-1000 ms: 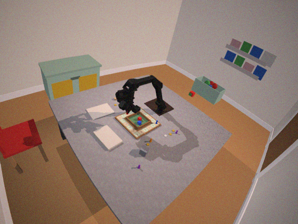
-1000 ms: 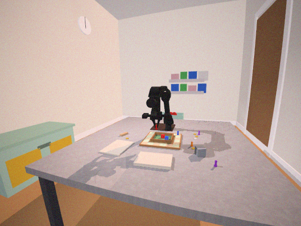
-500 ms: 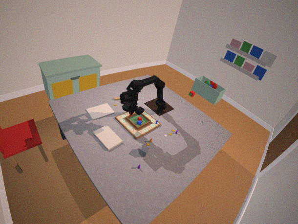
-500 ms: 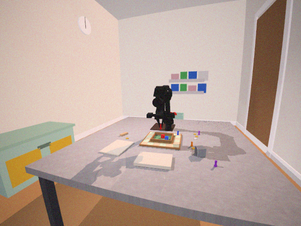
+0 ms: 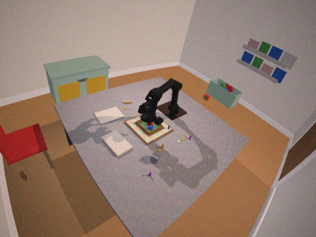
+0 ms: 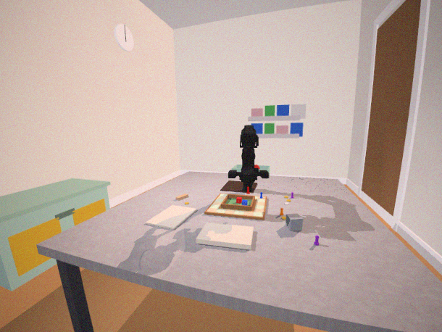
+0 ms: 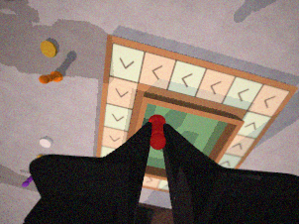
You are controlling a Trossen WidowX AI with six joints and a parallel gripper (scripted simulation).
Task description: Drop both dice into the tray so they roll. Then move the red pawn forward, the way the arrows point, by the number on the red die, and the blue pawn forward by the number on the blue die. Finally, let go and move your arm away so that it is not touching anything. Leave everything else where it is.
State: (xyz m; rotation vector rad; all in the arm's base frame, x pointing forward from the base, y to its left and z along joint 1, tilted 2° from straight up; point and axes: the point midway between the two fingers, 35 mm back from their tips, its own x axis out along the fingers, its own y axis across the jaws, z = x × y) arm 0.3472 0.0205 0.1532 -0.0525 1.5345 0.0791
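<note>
The blue pawn is 190 mm behind my gripper tip, 70 mm to the left of it and 80 mm below it. The rest, counted from my gripper tip: red pawn 10 mm above; green tray 80 mm behind, 50 mm to the right, 100 mm below; grey cube 120 mm ahead, 200 mm to the left, 80 mm below.
</note>
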